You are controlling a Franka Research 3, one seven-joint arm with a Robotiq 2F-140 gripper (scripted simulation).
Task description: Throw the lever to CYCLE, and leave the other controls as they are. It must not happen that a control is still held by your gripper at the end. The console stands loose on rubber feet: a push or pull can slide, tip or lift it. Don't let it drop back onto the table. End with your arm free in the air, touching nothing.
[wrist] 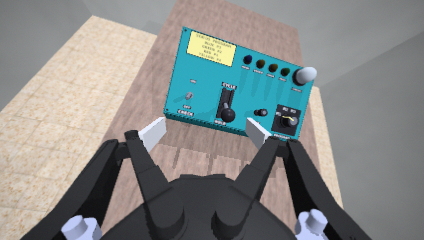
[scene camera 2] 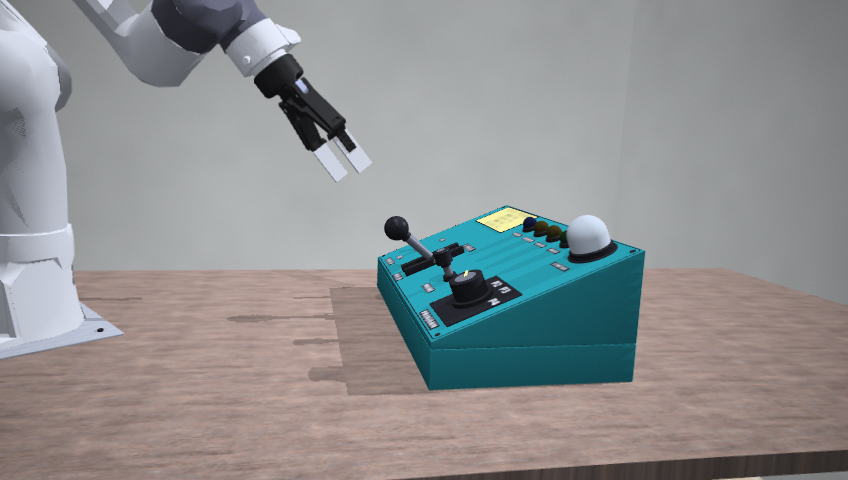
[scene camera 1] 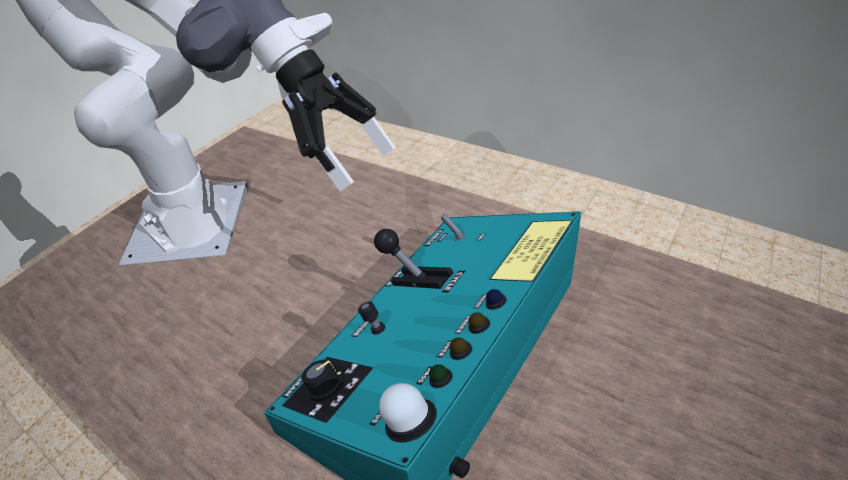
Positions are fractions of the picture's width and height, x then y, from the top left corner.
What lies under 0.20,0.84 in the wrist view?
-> My gripper.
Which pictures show my gripper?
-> The wrist view, scene camera 2 and scene camera 1: all of them.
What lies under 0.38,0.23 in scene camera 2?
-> My gripper.
